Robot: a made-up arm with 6 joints.
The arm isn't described. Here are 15 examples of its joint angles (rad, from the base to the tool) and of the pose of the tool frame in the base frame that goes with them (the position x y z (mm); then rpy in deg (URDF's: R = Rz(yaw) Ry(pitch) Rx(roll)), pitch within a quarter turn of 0, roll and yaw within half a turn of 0).
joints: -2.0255 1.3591 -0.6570 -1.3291 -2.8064 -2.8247
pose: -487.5 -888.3 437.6 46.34 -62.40 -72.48
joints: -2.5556 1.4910 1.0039 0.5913 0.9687 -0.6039
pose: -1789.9 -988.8 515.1 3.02 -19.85 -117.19
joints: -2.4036 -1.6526 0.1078 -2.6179 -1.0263 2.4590
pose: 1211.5 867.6 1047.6 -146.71 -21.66 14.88
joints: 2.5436 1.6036 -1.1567 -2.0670 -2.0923 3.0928
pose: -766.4 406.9 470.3 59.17 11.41 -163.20
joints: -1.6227 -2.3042 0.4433 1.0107 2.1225 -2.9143
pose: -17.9 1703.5 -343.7 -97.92 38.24 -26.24
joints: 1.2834 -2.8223 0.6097 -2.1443 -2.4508 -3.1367
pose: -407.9 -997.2 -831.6 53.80 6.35 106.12
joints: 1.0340 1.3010 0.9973 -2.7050 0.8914 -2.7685
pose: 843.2 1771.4 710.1 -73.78 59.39 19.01
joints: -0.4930 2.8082 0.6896 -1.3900 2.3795 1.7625
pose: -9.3 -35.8 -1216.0 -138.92 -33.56 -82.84
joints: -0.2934 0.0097 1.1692 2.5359 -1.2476 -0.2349
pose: 185.6 115.7 2628.9 -3.12 -37.07 -154.23
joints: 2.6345 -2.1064 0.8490 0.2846 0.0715 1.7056
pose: 1712.9 -732.0 -124.8 66.15 -6.73 -30.21
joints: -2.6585 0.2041 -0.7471 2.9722 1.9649 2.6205
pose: -498.5 -484.1 1558.1 -155.90 12.47 18.51
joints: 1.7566 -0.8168 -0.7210 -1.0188 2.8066 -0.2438
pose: 190.6 -446.3 1468.2 135.71 -4.66 -63.04
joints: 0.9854 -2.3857 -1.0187 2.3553 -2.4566 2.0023
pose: -687.0 -780.6 104.5 -125.82 41.91 -86.55
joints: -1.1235 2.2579 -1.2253 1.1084 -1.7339 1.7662
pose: 147.2 -513.1 -332.9 -36.51 -21.12 -135.58
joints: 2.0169 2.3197 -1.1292 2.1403 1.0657 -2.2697
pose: -299.7 376.6 -412.4 -138.81 -36.59 -131.07
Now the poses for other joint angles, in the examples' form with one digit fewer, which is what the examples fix.
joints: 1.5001 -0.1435 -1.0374 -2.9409 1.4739 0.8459
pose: -187 139 1549 -38.6 43.3 -78.2
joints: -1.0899 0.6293 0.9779 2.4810 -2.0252 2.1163
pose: 776 -1147 2080 -163.6 -31.1 157.6
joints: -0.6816 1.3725 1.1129 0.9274 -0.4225 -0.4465
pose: 1517 -1386 868 -35.7 28.2 -60.9
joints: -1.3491 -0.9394 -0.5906 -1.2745 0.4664 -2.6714
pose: -183 546 1463 -122.7 -25.4 -105.7
